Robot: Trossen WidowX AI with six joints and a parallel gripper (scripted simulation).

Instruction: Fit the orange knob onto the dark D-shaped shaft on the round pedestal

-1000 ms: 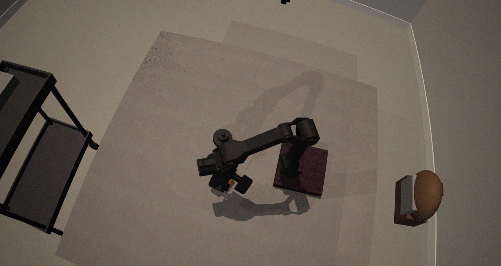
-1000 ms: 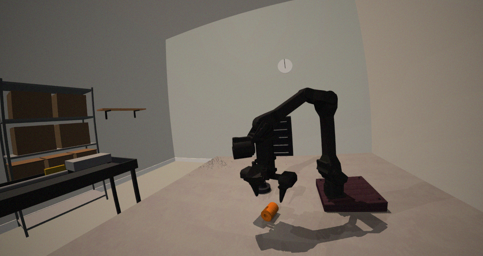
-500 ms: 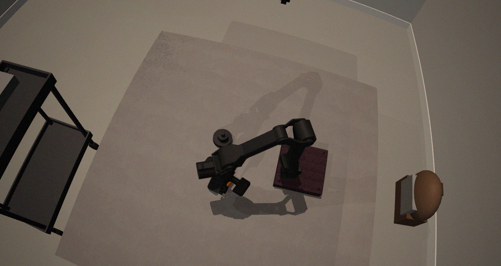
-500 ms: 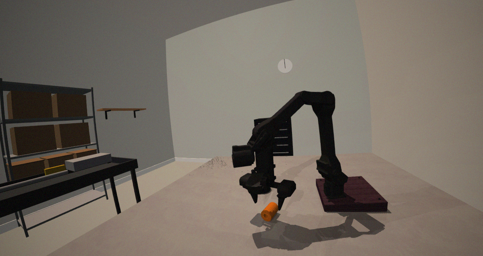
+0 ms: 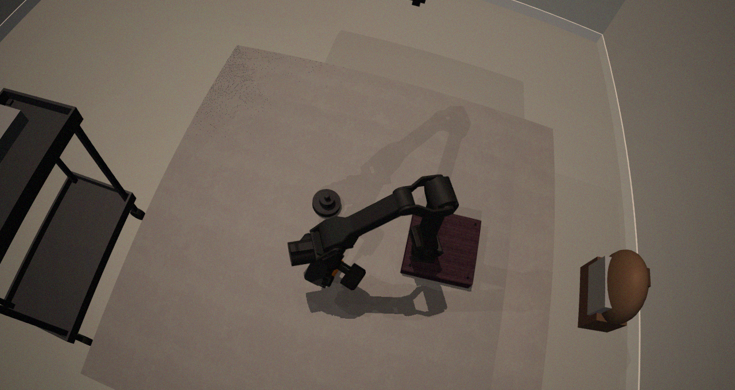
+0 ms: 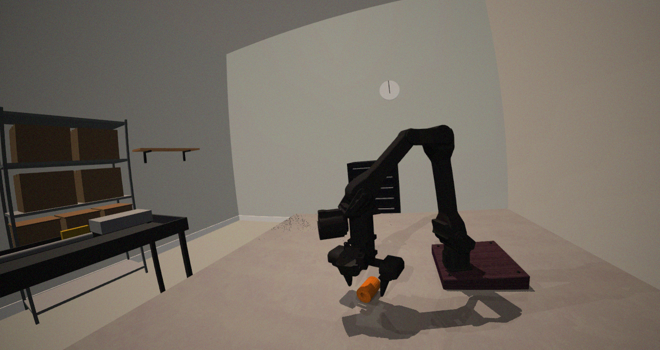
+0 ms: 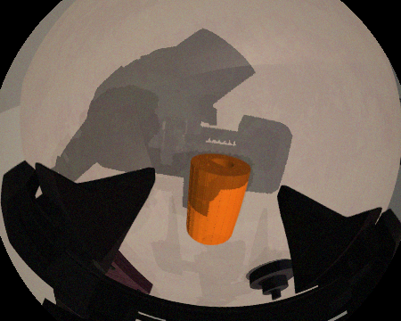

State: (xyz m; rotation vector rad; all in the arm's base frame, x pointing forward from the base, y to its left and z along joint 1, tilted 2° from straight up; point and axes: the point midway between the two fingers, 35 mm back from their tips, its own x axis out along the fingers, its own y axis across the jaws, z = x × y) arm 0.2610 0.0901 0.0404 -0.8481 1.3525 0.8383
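My gripper tip is 20 mm to the left of the orange knob, 10 mm past it and 10 mm above it. Also, from my gripper tip: dark pedestal (220 mm to the right, 30 mm ahead).
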